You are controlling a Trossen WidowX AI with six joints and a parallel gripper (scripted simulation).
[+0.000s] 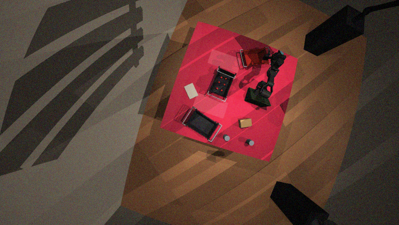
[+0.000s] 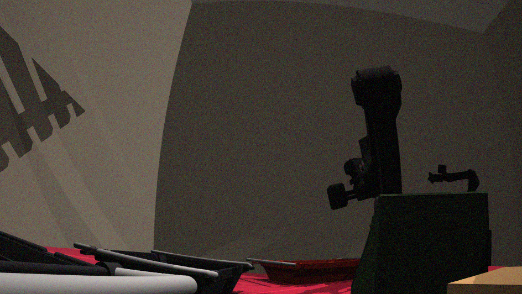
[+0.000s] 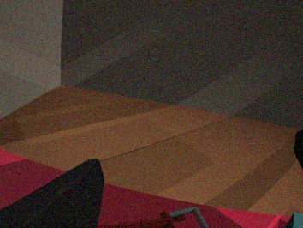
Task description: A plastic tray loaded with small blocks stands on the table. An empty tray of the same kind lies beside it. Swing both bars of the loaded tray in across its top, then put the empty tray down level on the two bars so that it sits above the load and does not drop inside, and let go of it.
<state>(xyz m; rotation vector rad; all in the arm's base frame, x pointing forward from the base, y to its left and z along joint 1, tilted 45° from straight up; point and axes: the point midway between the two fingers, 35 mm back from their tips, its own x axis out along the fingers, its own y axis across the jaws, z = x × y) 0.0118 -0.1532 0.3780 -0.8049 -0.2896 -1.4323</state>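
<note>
Now: the red tray 20 cm below my gripper tip and 8 cm ahead of it. From my gripper tip the other things lie so: teal block: 22 cm below, 21 cm behind, 16 cm to the right; then white block: 64 cm ahead, 57 cm to the left, 24 cm below; then tan box: 72 cm to the left, 21 cm below.
</note>
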